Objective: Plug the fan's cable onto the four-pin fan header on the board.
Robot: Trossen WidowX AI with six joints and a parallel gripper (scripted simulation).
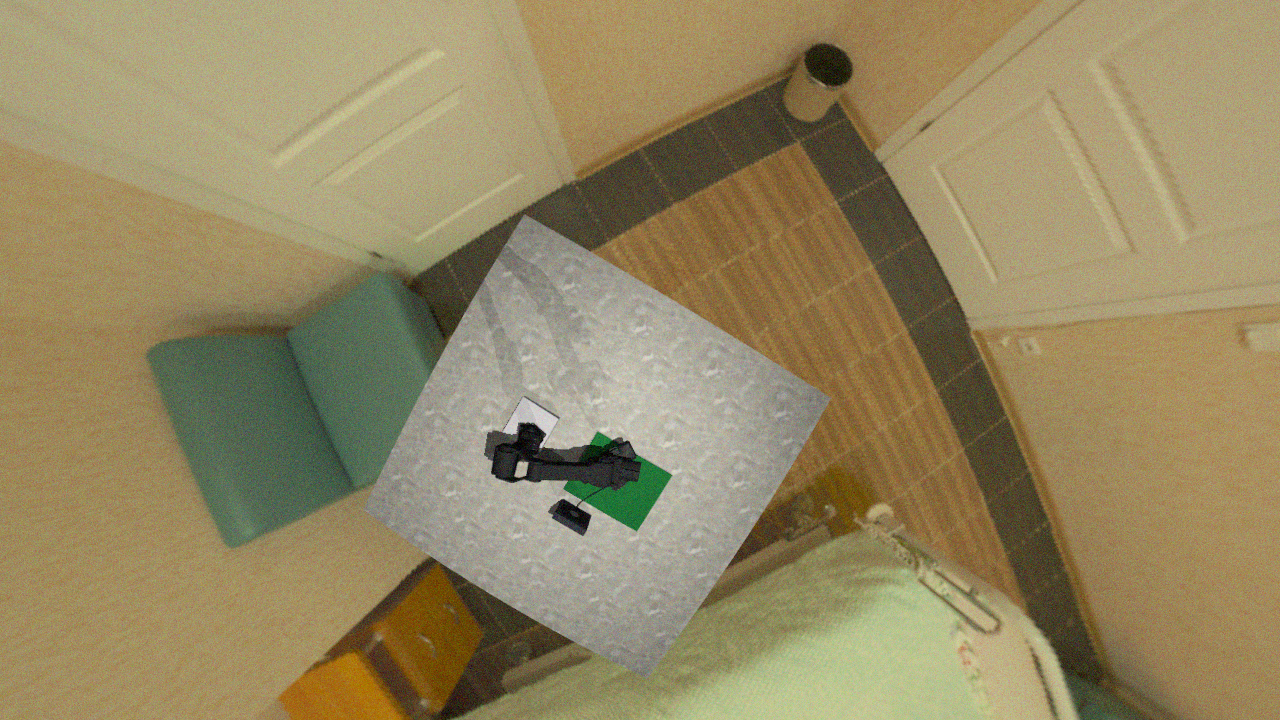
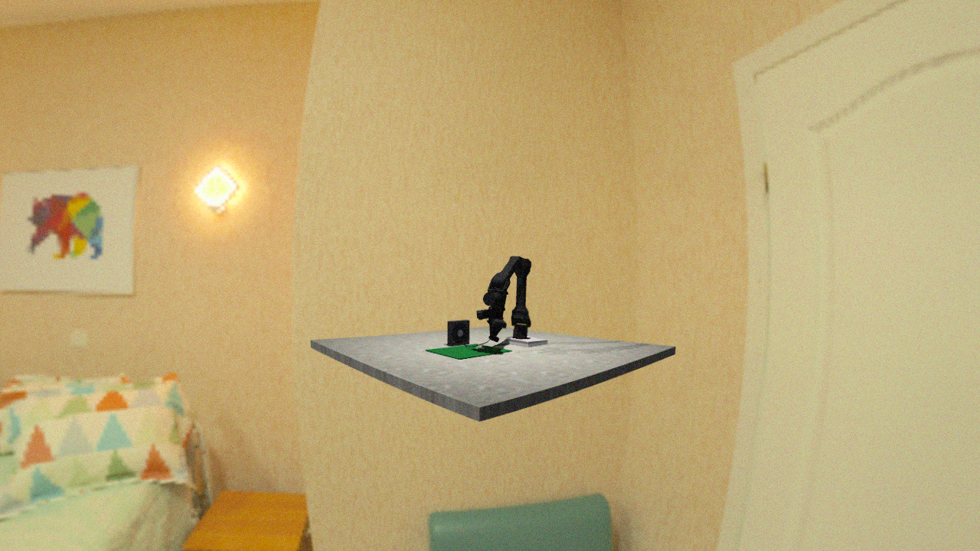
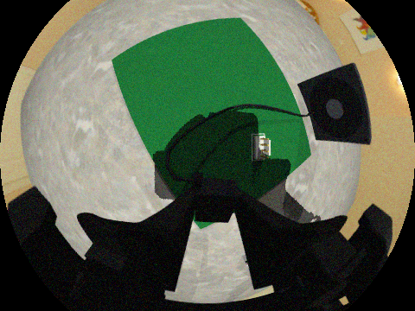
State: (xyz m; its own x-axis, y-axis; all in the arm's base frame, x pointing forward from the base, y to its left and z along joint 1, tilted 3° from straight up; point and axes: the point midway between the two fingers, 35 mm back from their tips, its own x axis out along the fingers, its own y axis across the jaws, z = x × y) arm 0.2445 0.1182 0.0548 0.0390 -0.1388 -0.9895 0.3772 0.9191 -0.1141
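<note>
The fan header is 10 mm ahead of my gripper tip, 80 mm to the right of it and 60 mm below it. From my gripper tip the other things lie so: black fan 40 mm ahead, 230 mm to the right; green board 90 mm ahead, 60 mm to the right, 70 mm below; dark plug 10 mm behind.
</note>
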